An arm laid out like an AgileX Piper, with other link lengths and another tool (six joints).
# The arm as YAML. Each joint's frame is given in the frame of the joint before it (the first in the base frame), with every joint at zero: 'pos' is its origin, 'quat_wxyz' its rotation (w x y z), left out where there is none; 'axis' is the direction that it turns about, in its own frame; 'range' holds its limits. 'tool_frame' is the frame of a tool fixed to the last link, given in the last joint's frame.
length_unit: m
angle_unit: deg
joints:
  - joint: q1
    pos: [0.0, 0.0, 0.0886]
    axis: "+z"
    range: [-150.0, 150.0]
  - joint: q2
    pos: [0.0, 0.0, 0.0]
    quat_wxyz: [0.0, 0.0, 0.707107, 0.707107]
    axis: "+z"
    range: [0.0, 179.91]
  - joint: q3
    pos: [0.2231, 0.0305, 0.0]
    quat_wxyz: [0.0, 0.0, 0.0, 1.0]
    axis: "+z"
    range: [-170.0, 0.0]
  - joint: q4
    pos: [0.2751, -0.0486, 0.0]
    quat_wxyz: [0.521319, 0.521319, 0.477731, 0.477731]
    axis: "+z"
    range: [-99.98, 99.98]
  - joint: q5
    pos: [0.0, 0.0, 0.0]
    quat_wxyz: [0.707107, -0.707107, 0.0, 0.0]
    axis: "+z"
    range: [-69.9, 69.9]
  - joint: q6
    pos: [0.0, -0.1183, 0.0]
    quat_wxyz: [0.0, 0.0, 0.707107, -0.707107]
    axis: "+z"
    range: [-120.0, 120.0]
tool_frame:
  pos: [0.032, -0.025, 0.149]
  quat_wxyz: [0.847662, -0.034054, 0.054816, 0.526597]
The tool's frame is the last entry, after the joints.
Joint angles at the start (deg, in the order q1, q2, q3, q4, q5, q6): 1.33 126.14 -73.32 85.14 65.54 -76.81
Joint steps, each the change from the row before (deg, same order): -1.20 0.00 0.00 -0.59 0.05 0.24; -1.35 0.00 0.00 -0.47 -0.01 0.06; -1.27 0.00 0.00 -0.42 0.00 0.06; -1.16 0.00 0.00 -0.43 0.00 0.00; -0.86 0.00 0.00 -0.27 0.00 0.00; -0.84 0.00 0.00 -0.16 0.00 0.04; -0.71 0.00 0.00 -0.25 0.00 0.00; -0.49 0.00 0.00 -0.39 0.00 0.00; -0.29 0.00 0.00 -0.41 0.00 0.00; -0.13 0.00 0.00 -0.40 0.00 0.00; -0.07 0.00 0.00 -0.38 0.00 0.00
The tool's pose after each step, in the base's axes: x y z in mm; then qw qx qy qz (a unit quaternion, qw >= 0). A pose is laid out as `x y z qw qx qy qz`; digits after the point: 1 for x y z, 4 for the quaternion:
434.1 253.7 -0.8 0.5354 -0.7689 0.3472 0.0394
438.5 243.5 -2.2 0.5335 -0.7672 0.3545 0.0340
442.4 233.9 -3.5 0.5318 -0.7653 0.3614 0.0290
445.7 225.0 -4.8 0.5300 -0.7640 0.3672 0.0243
448.1 218.4 -5.6 0.5289 -0.7627 0.3717 0.0208
450.8 211.9 -6.0 0.5282 -0.7607 0.3768 0.0174
452.6 206.4 -6.8 0.5271 -0.7598 0.3804 0.0145
453.0 202.7 -7.9 0.5253 -0.7603 0.3818 0.0129
452.7 200.5 -9.1 0.5234 -0.7616 0.3819 0.0123
451.9 199.7 -10.3 0.5215 -0.7634 0.3810 0.0123
450.9 199.3 -11.5 0.5197 -0.7652 0.3798 0.0127

